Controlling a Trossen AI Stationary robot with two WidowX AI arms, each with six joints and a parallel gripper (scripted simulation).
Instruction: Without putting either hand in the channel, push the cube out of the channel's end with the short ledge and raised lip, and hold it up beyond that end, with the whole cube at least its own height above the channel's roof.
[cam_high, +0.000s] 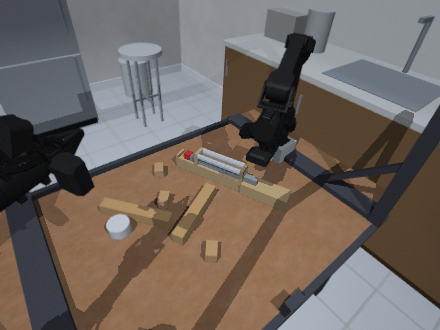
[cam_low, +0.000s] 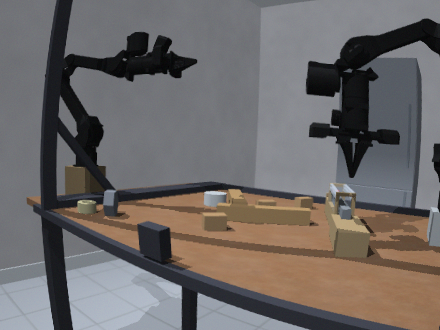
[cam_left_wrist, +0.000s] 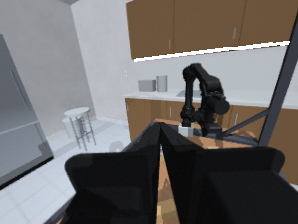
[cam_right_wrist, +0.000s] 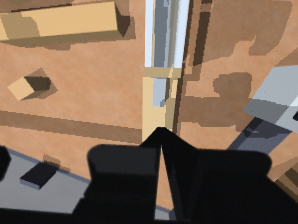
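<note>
The red cube is 28 cm ahead of my right hand, 11 cm below it and 5 cm to the left of it. The rest, counted from my right hand: white cylinder 40 cm to the left, 23 cm ahead, 15 cm below; tan channel 14 cm ahead, 11 cm below, 3 cm to the left; grey block 53 cm to the left, 14 cm below, 8 cm behind.
</note>
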